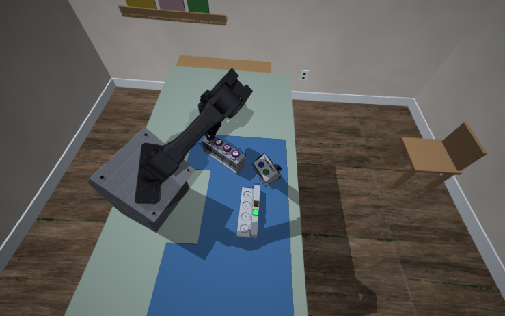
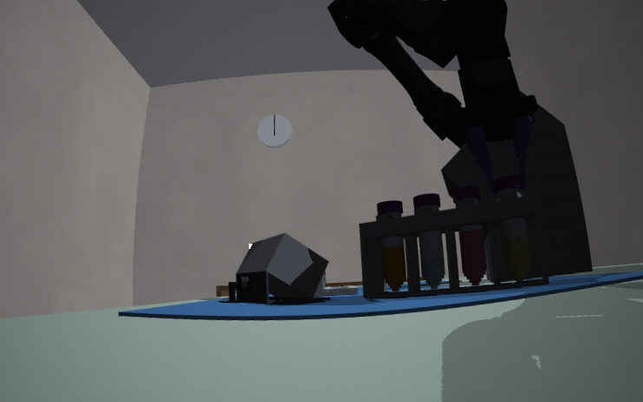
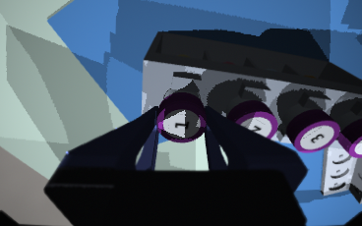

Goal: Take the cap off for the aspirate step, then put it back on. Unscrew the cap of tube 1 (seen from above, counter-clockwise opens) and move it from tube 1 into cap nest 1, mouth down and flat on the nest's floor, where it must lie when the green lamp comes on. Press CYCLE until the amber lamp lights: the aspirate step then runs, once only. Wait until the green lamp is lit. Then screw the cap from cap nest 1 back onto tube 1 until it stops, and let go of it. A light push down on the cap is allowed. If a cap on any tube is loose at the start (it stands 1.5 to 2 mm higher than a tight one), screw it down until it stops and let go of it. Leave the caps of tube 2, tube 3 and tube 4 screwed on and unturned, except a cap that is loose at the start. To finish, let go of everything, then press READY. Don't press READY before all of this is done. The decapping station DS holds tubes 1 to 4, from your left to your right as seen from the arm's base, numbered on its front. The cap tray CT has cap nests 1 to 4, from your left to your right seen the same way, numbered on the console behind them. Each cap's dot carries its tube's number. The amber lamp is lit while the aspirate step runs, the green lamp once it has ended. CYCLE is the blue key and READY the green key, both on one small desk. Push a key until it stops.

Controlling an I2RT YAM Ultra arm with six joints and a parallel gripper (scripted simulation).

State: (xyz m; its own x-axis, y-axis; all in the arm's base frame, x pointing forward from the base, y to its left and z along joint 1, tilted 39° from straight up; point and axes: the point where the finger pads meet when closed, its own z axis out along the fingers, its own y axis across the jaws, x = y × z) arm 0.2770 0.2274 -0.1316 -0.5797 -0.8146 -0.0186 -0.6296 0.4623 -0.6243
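Now: hand right at the threaded neck of tube 1. Also, from my hand: green ready key (220 mm ahead, 220 mm to the right, 50 mm below); key desk (220 mm ahead, 200 mm to the right, 70 mm below); blue cycle key (210 mm ahead, 170 mm to the right, 50 mm below).
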